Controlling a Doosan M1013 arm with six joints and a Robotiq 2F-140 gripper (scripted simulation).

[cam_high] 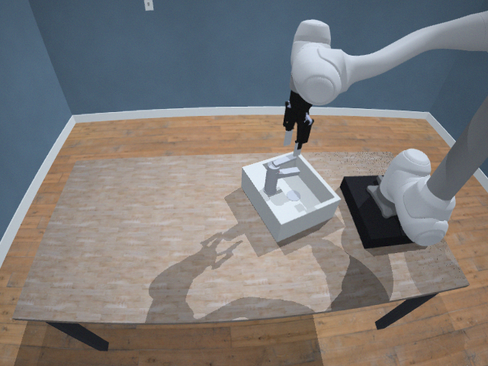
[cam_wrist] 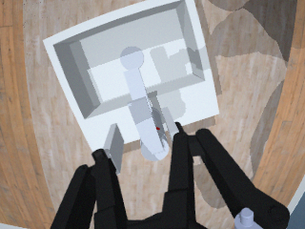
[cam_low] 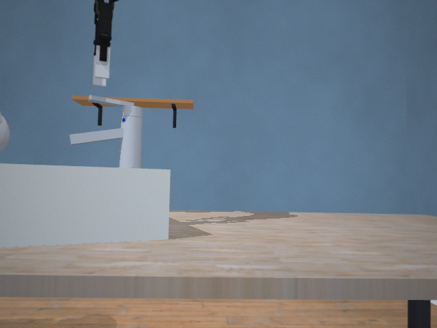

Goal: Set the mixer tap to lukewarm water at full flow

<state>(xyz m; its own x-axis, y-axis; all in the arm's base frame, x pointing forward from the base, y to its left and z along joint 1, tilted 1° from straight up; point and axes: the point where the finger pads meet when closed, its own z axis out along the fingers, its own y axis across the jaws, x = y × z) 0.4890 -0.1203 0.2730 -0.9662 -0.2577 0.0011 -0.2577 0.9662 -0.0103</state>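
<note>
Right now my hand is 7 cm above the lever, 2 cm short of it and 1 cm to the right of it. The rest, counted from my hand: white basin (31 cm below, 5 cm behind, 1 cm to the right); grey mixer tap (12 cm below, 5 cm ahead, 1 cm to the left).
</note>
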